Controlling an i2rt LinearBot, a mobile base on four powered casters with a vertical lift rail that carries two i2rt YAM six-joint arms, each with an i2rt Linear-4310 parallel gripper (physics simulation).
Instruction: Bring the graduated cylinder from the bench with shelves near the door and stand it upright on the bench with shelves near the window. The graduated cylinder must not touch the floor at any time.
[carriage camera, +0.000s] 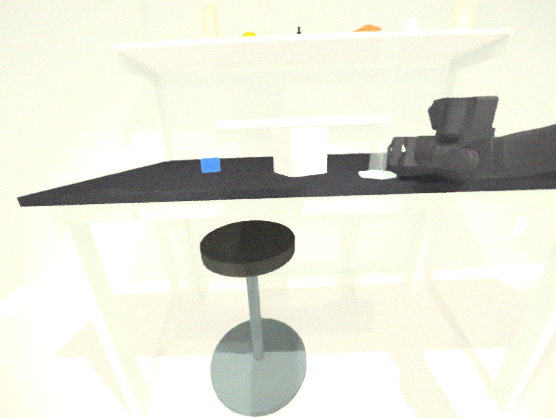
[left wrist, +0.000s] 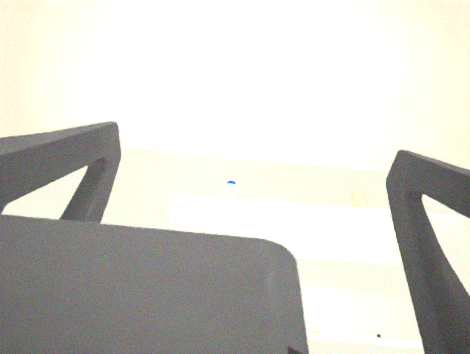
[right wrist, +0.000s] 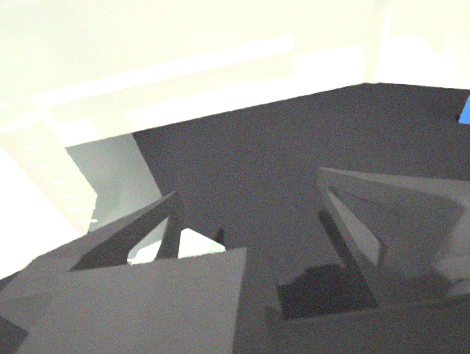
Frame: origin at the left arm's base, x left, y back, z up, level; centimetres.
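Seen in the pictures: left gripper, fingertip midpoint: (left wrist: 256, 152); right gripper, fingertip midpoint: (carriage camera: 405, 149) (right wrist: 247, 187).
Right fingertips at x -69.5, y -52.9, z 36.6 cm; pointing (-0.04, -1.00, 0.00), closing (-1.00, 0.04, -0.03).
Note:
Offsets run from my right fingertips to a thing's middle. "spot": to the spot under its first point. Level surfaces: height alone.
The clear graduated cylinder @(dy +1.0, dx +7.6, dz +10.1 cm) (carriage camera: 378, 161) (right wrist: 117, 175) stands upright on its pale base @(spot: dy +3.1, dx +8.3, dz -6.0 cm) (carriage camera: 377, 174) (right wrist: 199, 242) on the black bench top @(dz -6.7 cm) (carriage camera: 125, 185) (right wrist: 240, 135). Its upper part is faint against the bright background. My right gripper (carriage camera: 394, 152) (right wrist: 247, 187) is open, low over the bench and close beside the cylinder. In the right wrist view the cylinder is at the left, outside the space between the fingers, and the left-hand finger covers part of its base. My left gripper (left wrist: 256, 152) is open and empty, with the pale wall and shelves beyond it.
A white box @(dy -8.8, dx +27.7, dz -0.2 cm) (carriage camera: 308, 151) and a blue block (carriage camera: 210, 165) (right wrist: 465, 112) stand on the bench. A shelf @(dz +37.1 cm) (carriage camera: 310, 44) above holds a yellow item @(spot: dy -47.7, dx +43.6, dz +44.3 cm) (carriage camera: 249, 34), an orange item @(spot: dy -38.7, dx -1.7, dz +41.7 cm) (carriage camera: 367, 28) and others. A round stool (carriage camera: 247, 247) stands in front. A blue-capped item @(spot: dy -43.2, dx +73.4, dz +99.8 cm) (left wrist: 231, 183) is up high.

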